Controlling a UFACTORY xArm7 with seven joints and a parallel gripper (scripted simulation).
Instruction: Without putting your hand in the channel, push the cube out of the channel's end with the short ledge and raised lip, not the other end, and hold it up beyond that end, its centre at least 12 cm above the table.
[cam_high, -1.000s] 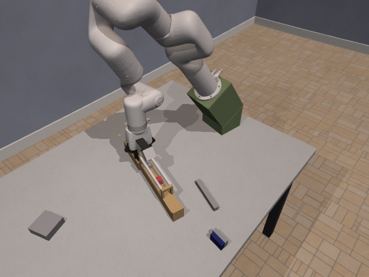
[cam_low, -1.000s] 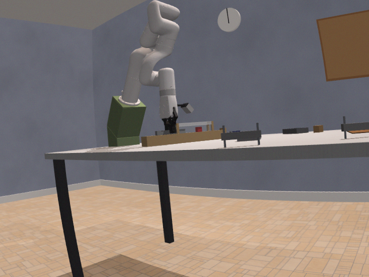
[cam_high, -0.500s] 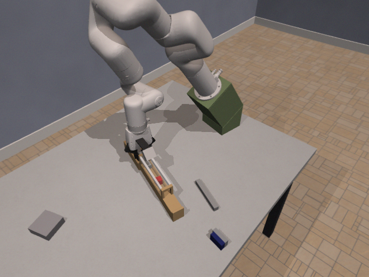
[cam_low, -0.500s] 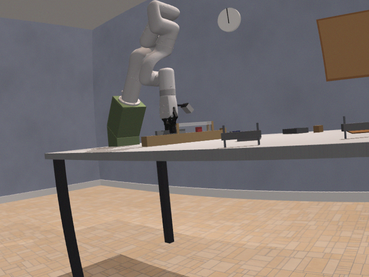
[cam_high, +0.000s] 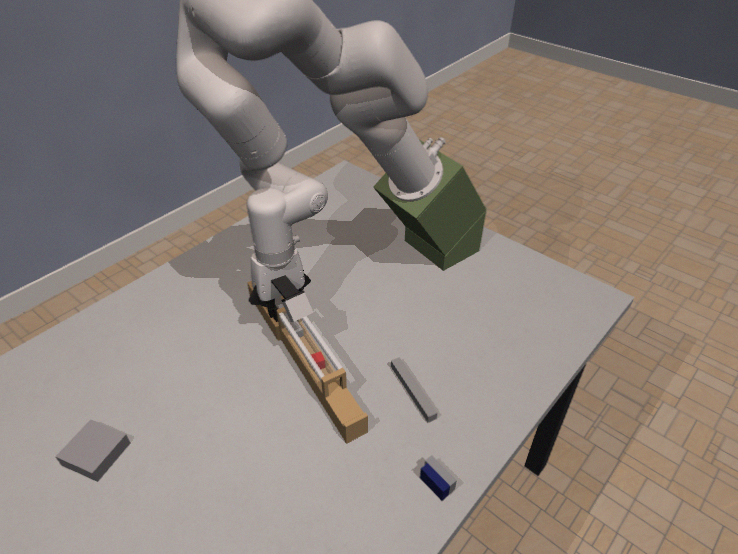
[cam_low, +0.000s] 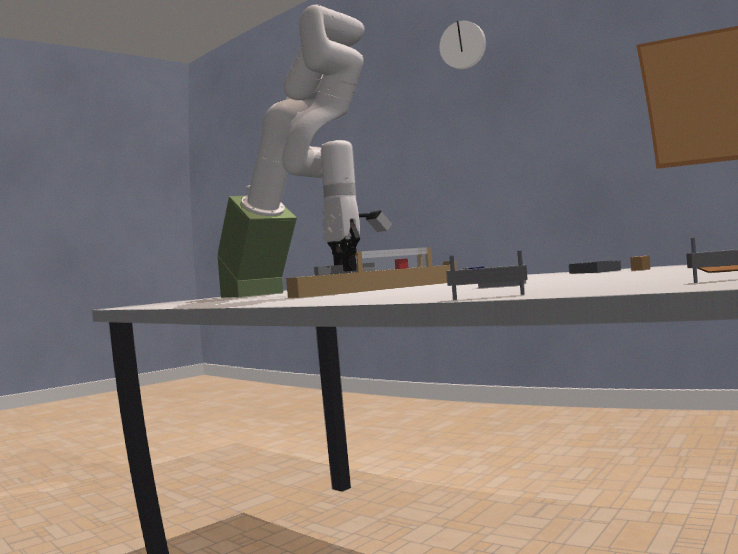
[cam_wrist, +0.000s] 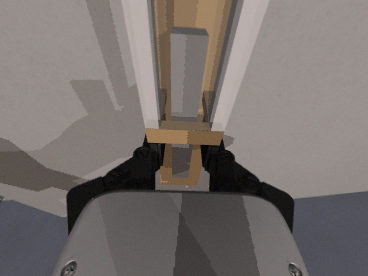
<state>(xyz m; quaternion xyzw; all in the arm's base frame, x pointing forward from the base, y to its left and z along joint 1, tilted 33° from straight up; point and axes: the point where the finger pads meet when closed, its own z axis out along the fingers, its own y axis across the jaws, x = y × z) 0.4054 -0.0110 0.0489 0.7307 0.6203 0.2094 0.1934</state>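
Right now the wooden channel is 120 mm to the left of my hand, 20 mm ahead of it and 10 mm below it. Also, from my hand: brown cube: 540 mm ahead, 440 mm to the left, 50 mm below; then flat grey block: 420 mm ahead, 50 mm below, 30 mm to the left; then blue block: 470 mm to the left, 50 mm below.
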